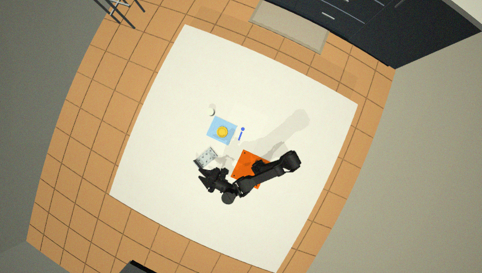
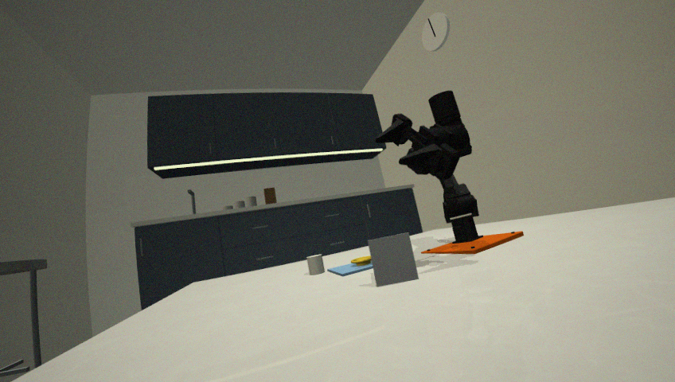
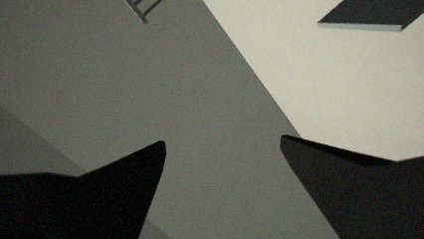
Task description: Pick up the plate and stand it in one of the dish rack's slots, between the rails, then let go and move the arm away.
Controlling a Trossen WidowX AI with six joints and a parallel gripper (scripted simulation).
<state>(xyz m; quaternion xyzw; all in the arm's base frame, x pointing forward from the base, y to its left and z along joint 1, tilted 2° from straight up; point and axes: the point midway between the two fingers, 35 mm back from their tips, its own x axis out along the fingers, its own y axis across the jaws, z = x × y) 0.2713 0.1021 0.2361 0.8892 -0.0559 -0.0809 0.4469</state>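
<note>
Right now my gripper tip is 30 mm past the yellow plate, 220 mm to the left of it and 220 mm above it. From my gripper tip the other things lie so: light blue mat: 20 mm behind, 230 mm to the right, 240 mm below; white cup: 70 mm ahead, 320 mm to the right, 220 mm below; grey dish rack: 20 mm ahead, 40 mm to the right, 220 mm below.
</note>
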